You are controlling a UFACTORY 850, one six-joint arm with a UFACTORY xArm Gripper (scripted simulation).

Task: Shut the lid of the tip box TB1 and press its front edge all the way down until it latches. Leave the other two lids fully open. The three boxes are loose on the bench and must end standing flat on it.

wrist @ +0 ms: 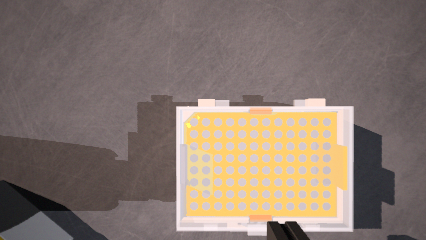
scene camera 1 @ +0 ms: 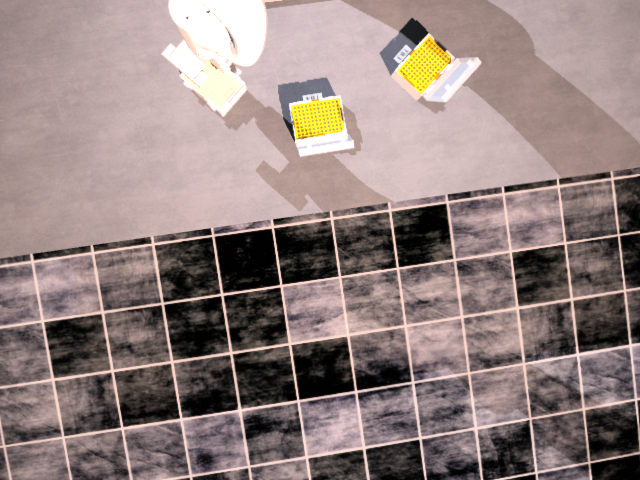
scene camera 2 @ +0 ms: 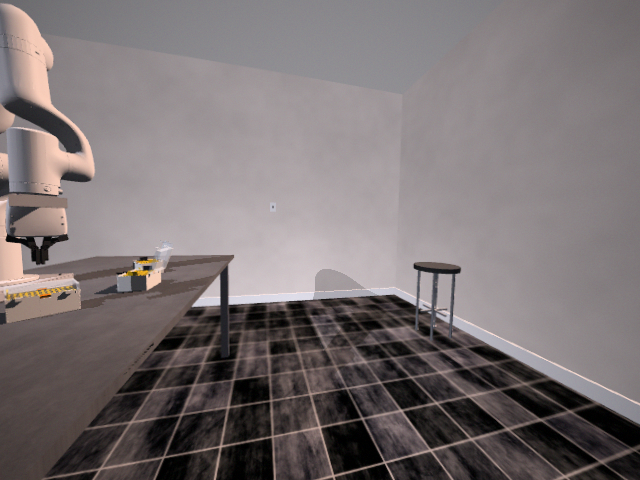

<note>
In view: my gripper (scene camera 2: 40,264) and a box (scene camera 1: 222,90).
The box is seen too in the wrist view (wrist: 235,165).
</note>
